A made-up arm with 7 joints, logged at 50 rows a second.
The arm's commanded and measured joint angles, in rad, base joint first. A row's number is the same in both.
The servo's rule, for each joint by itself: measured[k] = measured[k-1] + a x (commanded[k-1-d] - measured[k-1]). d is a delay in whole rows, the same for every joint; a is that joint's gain. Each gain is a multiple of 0.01, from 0.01 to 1. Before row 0 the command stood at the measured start. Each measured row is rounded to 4 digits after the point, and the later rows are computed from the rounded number. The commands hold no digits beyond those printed.
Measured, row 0:
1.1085, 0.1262, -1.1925, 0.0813, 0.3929, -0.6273, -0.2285
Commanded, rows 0 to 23:
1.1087, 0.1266, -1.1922, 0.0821, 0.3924, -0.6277, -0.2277
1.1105, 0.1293, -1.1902, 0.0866, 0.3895, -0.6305, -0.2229
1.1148, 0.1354, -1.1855, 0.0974, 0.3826, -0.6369, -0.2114
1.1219, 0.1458, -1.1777, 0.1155, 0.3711, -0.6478, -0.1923
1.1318, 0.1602, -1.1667, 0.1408, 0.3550, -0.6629, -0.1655
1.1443, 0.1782, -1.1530, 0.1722, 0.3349, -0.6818, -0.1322
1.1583, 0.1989, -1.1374, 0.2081, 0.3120, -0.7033, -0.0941
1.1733, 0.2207, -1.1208, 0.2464, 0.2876, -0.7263, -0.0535
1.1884, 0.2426, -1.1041, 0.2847, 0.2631, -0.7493, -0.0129
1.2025, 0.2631, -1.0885, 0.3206, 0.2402, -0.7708, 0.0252
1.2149, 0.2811, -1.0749, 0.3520, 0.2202, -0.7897, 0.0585
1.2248, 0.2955, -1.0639, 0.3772, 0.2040, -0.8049, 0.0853
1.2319, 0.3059, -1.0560, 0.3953, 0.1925, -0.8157, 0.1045
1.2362, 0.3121, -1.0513, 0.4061, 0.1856, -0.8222, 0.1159
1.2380, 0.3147, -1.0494, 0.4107, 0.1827, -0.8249, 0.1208
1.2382, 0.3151, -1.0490, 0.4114, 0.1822, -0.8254, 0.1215
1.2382, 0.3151, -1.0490, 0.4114, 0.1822, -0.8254, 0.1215
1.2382, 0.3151, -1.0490, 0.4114, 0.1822, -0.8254, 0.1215
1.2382, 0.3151, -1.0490, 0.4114, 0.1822, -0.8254, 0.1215
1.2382, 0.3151, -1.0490, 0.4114, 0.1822, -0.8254, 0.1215
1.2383, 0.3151, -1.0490, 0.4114, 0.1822, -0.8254, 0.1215
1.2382, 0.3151, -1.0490, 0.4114, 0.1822, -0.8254, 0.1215
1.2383, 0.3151, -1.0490, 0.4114, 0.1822, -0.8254, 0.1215
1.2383, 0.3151, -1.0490, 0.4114, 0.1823, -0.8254, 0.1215
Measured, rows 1 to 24:
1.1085, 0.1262, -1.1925, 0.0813, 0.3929, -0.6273, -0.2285
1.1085, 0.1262, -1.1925, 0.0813, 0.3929, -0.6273, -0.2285
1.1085, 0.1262, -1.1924, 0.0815, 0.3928, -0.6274, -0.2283
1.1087, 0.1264, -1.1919, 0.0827, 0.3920, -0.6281, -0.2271
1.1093, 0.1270, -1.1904, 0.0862, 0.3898, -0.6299, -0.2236
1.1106, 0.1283, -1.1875, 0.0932, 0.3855, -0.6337, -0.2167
1.1127, 0.1305, -1.1827, 0.1046, 0.3785, -0.6398, -0.2054
1.1159, 0.1338, -1.1759, 0.1208, 0.3685, -0.6486, -0.1893
1.1201, 0.1384, -1.1670, 0.1418, 0.3555, -0.6601, -0.1684
1.1254, 0.1442, -1.1564, 0.1669, 0.3399, -0.6740, -0.1431
1.1317, 0.1511, -1.1444, 0.1952, 0.3222, -0.6898, -0.1145
1.1388, 0.1589, -1.1315, 0.2253, 0.3033, -0.7068, -0.0838
1.1464, 0.1675, -1.1185, 0.2557, 0.2842, -0.7242, -0.0525
1.1542, 0.1765, -1.1059, 0.2849, 0.2658, -0.7411, -0.0222
1.1620, 0.1856, -1.0944, 0.3114, 0.2489, -0.7568, 0.0057
1.1694, 0.1945, -1.0845, 0.3341, 0.2343, -0.7705, 0.0299
1.1763, 0.2029, -1.0764, 0.3525, 0.2224, -0.7819, 0.0499
1.1825, 0.2108, -1.0701, 0.3666, 0.2132, -0.7910, 0.0657
1.1881, 0.2181, -1.0652, 0.3774, 0.2061, -0.7982, 0.0780
1.1931, 0.2249, -1.0615, 0.3856, 0.2006, -0.8039, 0.0876
1.1976, 0.2312, -1.0586, 0.3918, 0.1964, -0.8084, 0.0951
1.2017, 0.2371, -1.0564, 0.3965, 0.1931, -0.8120, 0.1009
1.2054, 0.2426, -1.0547, 0.4001, 0.1906, -0.8148, 0.1054
1.2087, 0.2477, -1.0534, 0.4028, 0.1887, -0.8170, 0.1089
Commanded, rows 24 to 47:
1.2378, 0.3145, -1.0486, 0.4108, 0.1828, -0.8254, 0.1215
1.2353, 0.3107, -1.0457, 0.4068, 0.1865, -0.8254, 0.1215
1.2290, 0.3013, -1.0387, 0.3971, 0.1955, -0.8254, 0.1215
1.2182, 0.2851, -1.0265, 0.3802, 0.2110, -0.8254, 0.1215
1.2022, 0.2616, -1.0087, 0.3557, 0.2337, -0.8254, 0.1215
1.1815, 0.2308, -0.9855, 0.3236, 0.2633, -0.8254, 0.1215
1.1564, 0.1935, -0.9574, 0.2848, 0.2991, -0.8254, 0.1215
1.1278, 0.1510, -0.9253, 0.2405, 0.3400, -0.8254, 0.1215
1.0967, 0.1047, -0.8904, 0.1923, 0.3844, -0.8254, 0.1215
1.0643, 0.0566, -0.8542, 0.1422, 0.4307, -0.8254, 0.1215
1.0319, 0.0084, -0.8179, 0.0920, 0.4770, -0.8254, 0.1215
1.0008, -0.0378, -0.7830, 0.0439, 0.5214, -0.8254, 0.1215
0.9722, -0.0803, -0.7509, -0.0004, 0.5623, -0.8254, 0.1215
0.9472, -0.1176, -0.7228, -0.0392, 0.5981, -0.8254, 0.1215
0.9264, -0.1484, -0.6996, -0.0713, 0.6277, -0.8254, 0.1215
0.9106, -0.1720, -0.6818, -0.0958, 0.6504, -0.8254, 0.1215
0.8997, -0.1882, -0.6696, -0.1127, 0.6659, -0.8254, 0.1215
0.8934, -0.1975, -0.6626, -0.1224, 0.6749, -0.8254, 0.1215
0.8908, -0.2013, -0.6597, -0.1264, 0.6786, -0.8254, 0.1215
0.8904, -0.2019, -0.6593, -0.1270, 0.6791, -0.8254, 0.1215
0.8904, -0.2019, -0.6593, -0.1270, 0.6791, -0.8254, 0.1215
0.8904, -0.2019, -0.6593, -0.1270, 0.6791, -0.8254, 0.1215
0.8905, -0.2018, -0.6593, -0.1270, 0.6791, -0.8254, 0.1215
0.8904, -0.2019, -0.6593, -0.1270, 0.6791, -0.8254, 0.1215
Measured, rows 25 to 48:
1.2117, 0.2524, -1.0524, 0.4049, 0.1872, -0.8188, 0.1117
1.2144, 0.2568, -1.0516, 0.4065, 0.1861, -0.8202, 0.1139
1.2167, 0.2608, -1.0509, 0.4075, 0.1853, -0.8213, 0.1156
1.2186, 0.2643, -1.0497, 0.4073, 0.1856, -0.8222, 0.1169
1.2196, 0.2669, -1.0472, 0.4049, 0.1879, -0.8229, 0.1179
1.2195, 0.2682, -1.0424, 0.3990, 0.1932, -0.8234, 0.1187
1.2178, 0.2677, -1.0346, 0.3886, 0.2025, -0.8238, 0.1193
1.2142, 0.2651, -1.0233, 0.3730, 0.2165, -0.8241, 0.1198
1.2084, 0.2601, -1.0081, 0.3518, 0.2355, -0.8244, 0.1202
1.2003, 0.2525, -0.9891, 0.3251, 0.2595, -0.8246, 0.1205
1.1899, 0.2422, -0.9664, 0.2932, 0.2882, -0.8248, 0.1207
1.1773, 0.2292, -0.9406, 0.2570, 0.3210, -0.8249, 0.1209
1.1628, 0.2137, -0.9124, 0.2174, 0.3569, -0.8250, 0.1210
1.1466, 0.1961, -0.8826, 0.1758, 0.3947, -0.8251, 0.1211
1.1292, 0.1768, -0.8523, 0.1335, 0.4332, -0.8252, 0.1212
1.1110, 0.1562, -0.8225, 0.0921, 0.4711, -0.8252, 0.1213
1.0925, 0.1349, -0.7942, 0.0529, 0.5071, -0.8252, 0.1213
1.0743, 0.1134, -0.7683, 0.0172, 0.5401, -0.8252, 0.1213
1.0568, 0.0923, -0.7456, -0.0140, 0.5690, -0.8252, 0.1213
1.0405, 0.0720, -0.7265, -0.0400, 0.5934, -0.8252, 0.1213
1.0255, 0.0529, -0.7111, -0.0607, 0.6130, -0.8252, 0.1213
1.0120, 0.0351, -0.6992, -0.0766, 0.6282, -0.8252, 0.1213
0.9998, 0.0185, -0.6900, -0.0887, 0.6399, -0.8252, 0.1213
0.9889, 0.0031, -0.6829, -0.0979, 0.6489, -0.8252, 0.1213

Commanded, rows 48 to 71:
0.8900, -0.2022, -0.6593, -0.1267, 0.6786, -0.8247, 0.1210
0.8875, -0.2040, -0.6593, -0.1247, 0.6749, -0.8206, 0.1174
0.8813, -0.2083, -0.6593, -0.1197, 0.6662, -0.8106, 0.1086
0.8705, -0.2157, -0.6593, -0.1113, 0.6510, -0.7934, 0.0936
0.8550, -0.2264, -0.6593, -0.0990, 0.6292, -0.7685, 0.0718
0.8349, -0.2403, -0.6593, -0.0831, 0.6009, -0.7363, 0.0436
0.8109, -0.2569, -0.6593, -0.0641, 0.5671, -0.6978, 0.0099
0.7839, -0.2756, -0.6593, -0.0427, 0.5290, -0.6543, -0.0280
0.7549, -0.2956, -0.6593, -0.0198, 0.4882, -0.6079, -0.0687
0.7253, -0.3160, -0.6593, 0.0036, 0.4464, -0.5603, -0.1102
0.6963, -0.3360, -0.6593, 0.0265, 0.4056, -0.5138, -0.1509
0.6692, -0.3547, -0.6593, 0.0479, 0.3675, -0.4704, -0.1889
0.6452, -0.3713, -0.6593, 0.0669, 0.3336, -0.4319, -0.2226
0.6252, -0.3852, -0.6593, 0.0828, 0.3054, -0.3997, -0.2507
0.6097, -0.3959, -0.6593, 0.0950, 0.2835, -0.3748, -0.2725
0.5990, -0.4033, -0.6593, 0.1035, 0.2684, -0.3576, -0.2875
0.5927, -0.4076, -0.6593, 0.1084, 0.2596, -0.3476, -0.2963
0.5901, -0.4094, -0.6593, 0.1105, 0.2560, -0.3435, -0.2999
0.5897, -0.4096, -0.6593, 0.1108, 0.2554, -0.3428, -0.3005
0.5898, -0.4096, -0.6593, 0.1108, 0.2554, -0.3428, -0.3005
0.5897, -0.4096, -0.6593, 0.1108, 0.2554, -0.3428, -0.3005
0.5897, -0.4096, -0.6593, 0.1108, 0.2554, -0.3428, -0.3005
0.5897, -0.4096, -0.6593, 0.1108, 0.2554, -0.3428, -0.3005
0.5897, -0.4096, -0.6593, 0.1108, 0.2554, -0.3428, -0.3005
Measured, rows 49 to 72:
0.9791, -0.0112, -0.6775, -0.1049, 0.6558, -0.8252, 0.1213
0.9702, -0.0245, -0.6733, -0.1102, 0.6612, -0.8252, 0.1213
0.9622, -0.0369, -0.6701, -0.1142, 0.6652, -0.8251, 0.1212
0.9547, -0.0486, -0.6676, -0.1167, 0.6674, -0.8242, 0.1204
0.9474, -0.0598, -0.6657, -0.1174, 0.6671, -0.8213, 0.1178
0.9397, -0.0707, -0.6642, -0.1159, 0.6634, -0.8154, 0.1125
0.9312, -0.0816, -0.6631, -0.1118, 0.6555, -0.8056, 0.1035
0.9216, -0.0927, -0.6622, -0.1049, 0.6429, -0.7910, 0.0903
0.9105, -0.1042, -0.6615, -0.0951, 0.6255, -0.7714, 0.0726
0.8978, -0.1162, -0.6610, -0.0825, 0.6033, -0.7468, 0.0505
0.8835, -0.1288, -0.6606, -0.0675, 0.5768, -0.7176, 0.0243
0.8677, -0.1419, -0.6603, -0.0504, 0.5468, -0.6846, -0.0053
0.8506, -0.1555, -0.6601, -0.0319, 0.5143, -0.6487, -0.0373
0.8325, -0.1694, -0.6599, -0.0127, 0.4805, -0.6113, -0.0707
0.8138, -0.1835, -0.6598, 0.0064, 0.4467, -0.5736, -0.1041
0.7949, -0.1976, -0.6597, 0.0247, 0.4142, -0.5371, -0.1364
0.7764, -0.2115, -0.6596, 0.0416, 0.3841, -0.5030, -0.1663
0.7587, -0.2249, -0.6595, 0.0565, 0.3575, -0.4725, -0.1930
0.7421, -0.2377, -0.6595, 0.0690, 0.3350, -0.4463, -0.2157
0.7269, -0.2497, -0.6595, 0.0790, 0.3168, -0.4247, -0.2342
0.7132, -0.2609, -0.6595, 0.0866, 0.3027, -0.4075, -0.2488
0.7009, -0.2713, -0.6595, 0.0924, 0.2918, -0.3939, -0.2602
0.6898, -0.2810, -0.6595, 0.0968, 0.2834, -0.3832, -0.2691
0.6798, -0.2900, -0.6595, 0.1002, 0.2770, -0.3747, -0.2760

